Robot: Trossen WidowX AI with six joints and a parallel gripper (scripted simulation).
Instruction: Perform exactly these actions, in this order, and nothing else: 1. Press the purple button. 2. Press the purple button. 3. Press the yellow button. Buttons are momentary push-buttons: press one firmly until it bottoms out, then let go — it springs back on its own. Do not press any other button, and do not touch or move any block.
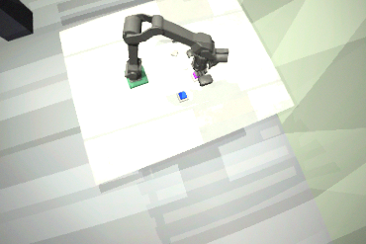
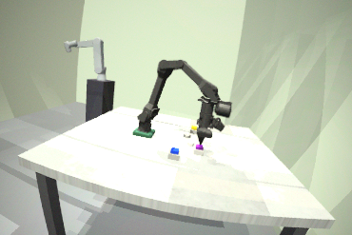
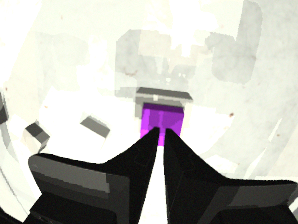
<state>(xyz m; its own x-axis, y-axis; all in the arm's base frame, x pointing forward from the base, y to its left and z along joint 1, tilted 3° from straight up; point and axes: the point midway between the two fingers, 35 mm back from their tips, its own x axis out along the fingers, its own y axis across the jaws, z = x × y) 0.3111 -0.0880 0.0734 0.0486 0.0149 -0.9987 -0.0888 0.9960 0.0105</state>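
Right now my gripper tip is 1 cm above the purple button. The rest, counted from my gripper tip: blue button 10 cm behind, 9 cm to the right, 1 cm below; yellow button 26 cm to the left, 5 cm behind, 1 cm below; grey block 16 cm to the left, 8 cm behind, 4 cm below.
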